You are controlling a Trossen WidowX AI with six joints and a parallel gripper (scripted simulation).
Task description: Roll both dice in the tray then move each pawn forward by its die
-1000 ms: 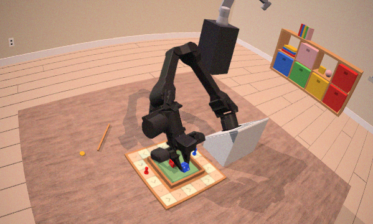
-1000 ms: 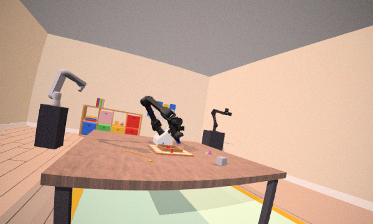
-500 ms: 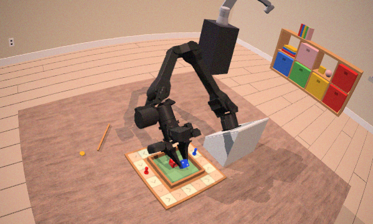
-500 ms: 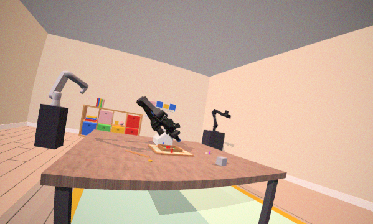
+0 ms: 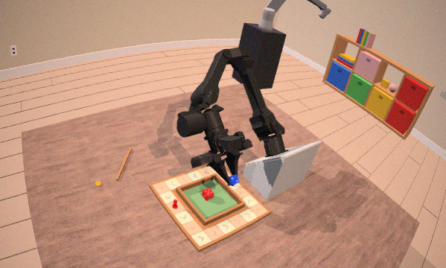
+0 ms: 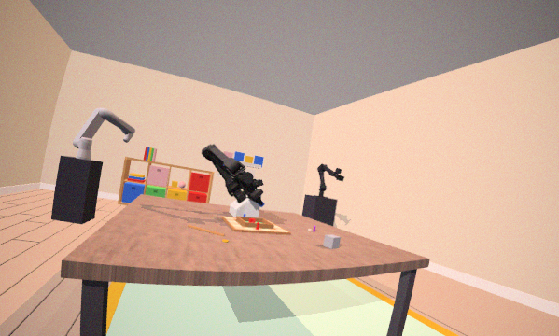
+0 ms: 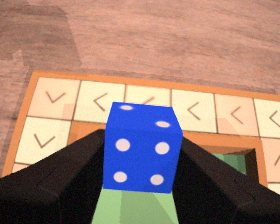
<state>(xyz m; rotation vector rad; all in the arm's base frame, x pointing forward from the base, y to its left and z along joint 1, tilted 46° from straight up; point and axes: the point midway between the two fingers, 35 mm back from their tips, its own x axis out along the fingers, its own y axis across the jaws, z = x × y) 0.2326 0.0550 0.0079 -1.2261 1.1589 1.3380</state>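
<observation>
Right now the red pawn is 150 mm ahead of my gripper tip, 50 mm to the right of it and 90 mm below it. From my gripper tip the other things lie so: purple piece: 30 mm ahead, 330 mm to the left, 100 mm below; green tray: 40 mm ahead, 30 mm to the right, 110 mm below; blue pawn: 70 mm behind, 70 mm to the right, 90 mm below.
</observation>
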